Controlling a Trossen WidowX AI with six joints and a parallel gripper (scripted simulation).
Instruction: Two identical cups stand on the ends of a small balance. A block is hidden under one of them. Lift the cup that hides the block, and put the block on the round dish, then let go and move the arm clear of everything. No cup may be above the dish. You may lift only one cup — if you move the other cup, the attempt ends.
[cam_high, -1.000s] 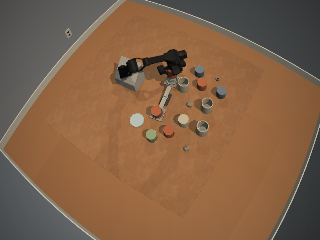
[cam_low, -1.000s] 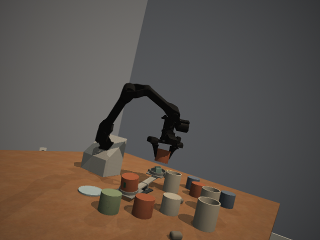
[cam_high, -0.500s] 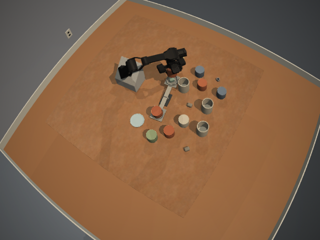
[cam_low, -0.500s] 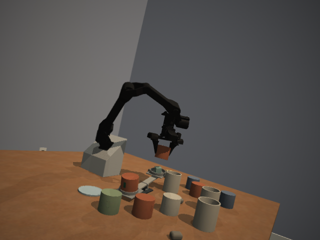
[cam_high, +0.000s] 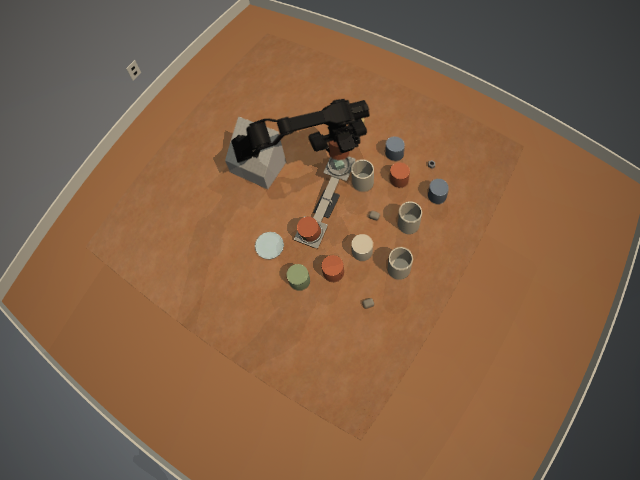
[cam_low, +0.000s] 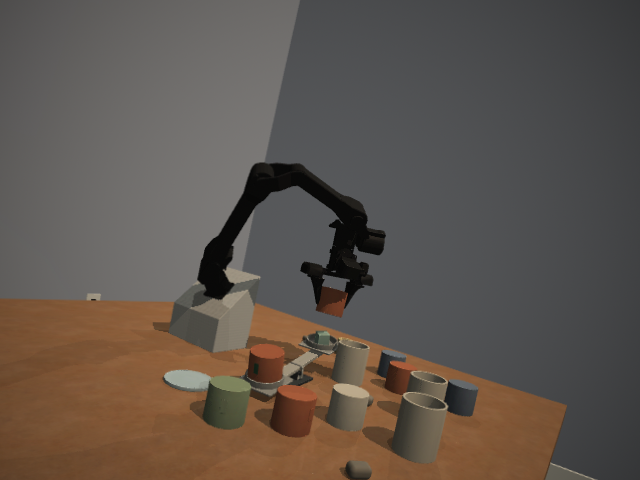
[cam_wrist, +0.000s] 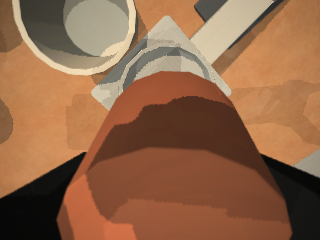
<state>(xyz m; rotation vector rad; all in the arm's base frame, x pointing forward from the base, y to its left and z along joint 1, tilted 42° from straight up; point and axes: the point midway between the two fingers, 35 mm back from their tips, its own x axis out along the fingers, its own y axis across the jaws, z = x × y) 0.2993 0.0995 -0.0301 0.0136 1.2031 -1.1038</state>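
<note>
Now: the pale green block 1 cm to the right of my gripper tip and 8 cm below it. The rest, counted from my gripper tip: round pale blue dish: 11 cm behind, 36 cm to the right, 17 cm below; cream cup: 18 cm ahead, 24 cm to the right, 13 cm below; orange cup: 1 cm ahead, 29 cm to the right, 11 cm below.
</note>
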